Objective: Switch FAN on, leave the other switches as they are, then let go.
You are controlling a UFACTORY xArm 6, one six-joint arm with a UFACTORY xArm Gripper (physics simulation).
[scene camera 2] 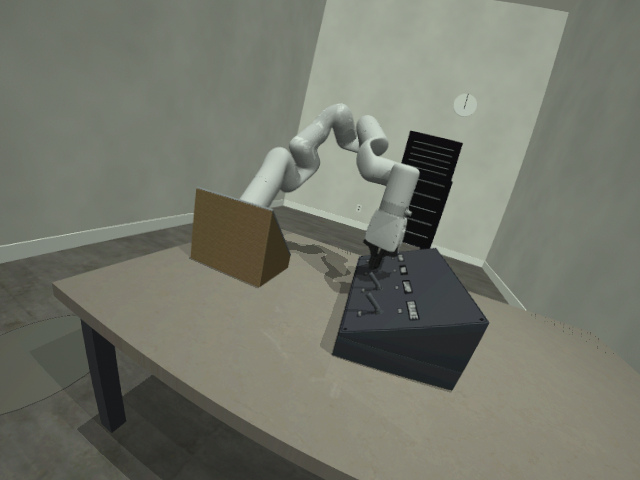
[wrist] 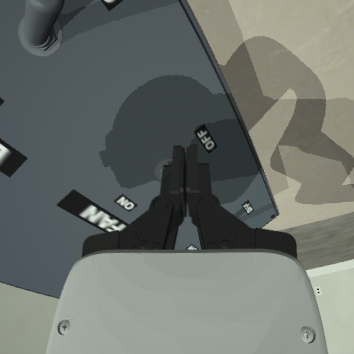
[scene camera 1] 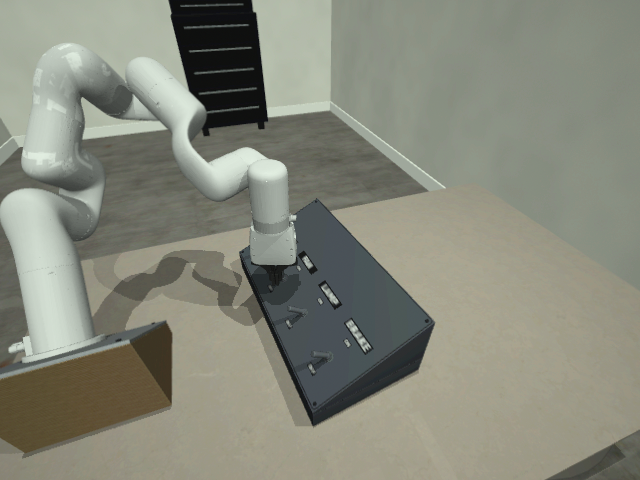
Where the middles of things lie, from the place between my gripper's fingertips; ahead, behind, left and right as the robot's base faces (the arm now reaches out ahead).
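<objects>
Dark sloped switch box (scene camera 1: 375,333): my gripper 30 mm to the left of it, 20 mm above it, 100 mm short of it.
</objects>
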